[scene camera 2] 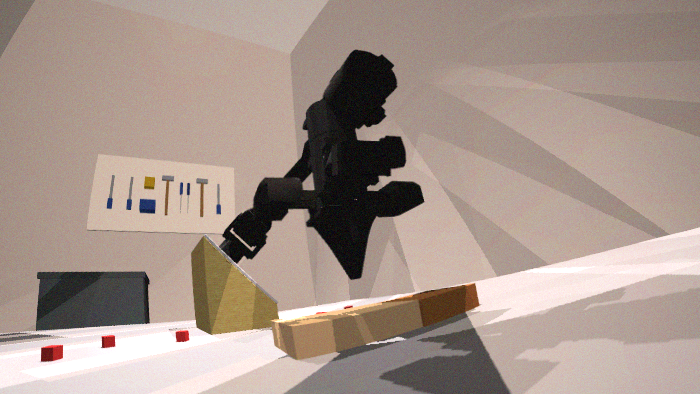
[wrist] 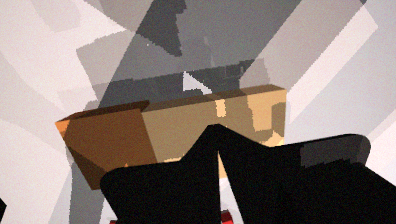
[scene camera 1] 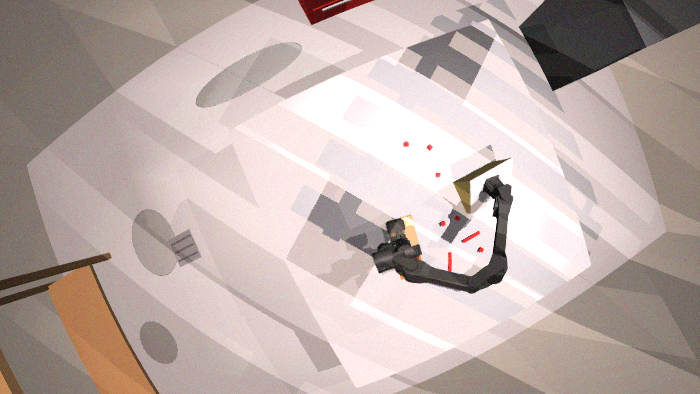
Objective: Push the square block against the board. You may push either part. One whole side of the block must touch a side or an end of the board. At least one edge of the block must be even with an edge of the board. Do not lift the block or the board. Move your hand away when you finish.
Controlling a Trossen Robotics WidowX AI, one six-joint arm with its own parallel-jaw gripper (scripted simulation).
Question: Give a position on a board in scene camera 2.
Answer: At 302,337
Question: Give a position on a square block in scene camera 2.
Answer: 435,305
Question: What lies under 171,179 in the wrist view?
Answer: My gripper.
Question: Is my gripper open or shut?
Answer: Shut.
